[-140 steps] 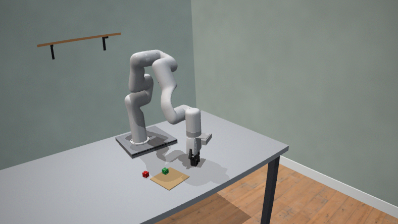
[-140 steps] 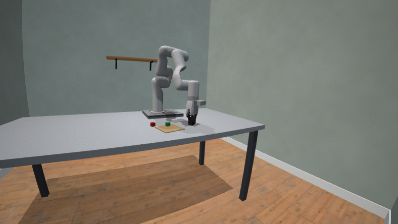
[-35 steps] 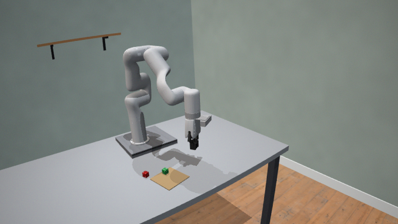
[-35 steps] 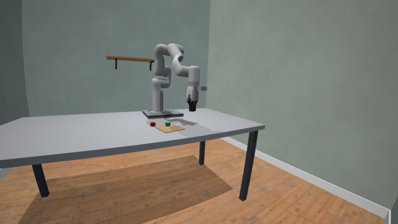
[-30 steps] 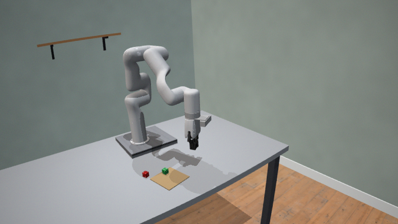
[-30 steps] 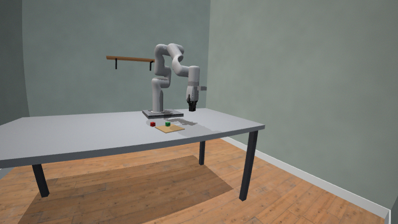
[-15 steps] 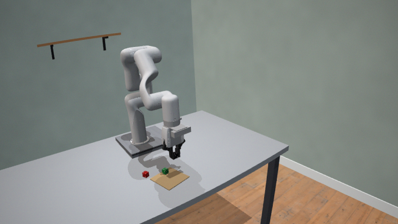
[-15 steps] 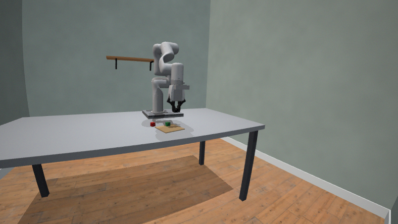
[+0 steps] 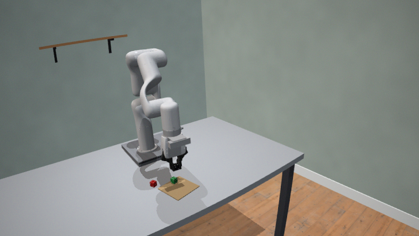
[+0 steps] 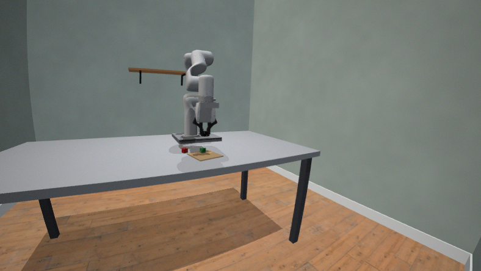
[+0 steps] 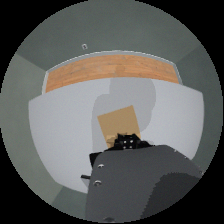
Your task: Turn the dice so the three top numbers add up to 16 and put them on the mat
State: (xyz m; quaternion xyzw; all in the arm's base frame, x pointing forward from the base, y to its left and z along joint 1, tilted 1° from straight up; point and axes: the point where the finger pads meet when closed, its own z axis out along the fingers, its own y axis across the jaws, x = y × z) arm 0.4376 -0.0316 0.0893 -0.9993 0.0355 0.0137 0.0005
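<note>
Now: hand 120 mm above the tan mat. Also, from my hand: black die (10 mm below); red die (90 mm behind, 90 mm to the right, 110 mm below); green die (50 mm behind, 110 mm below).
</note>
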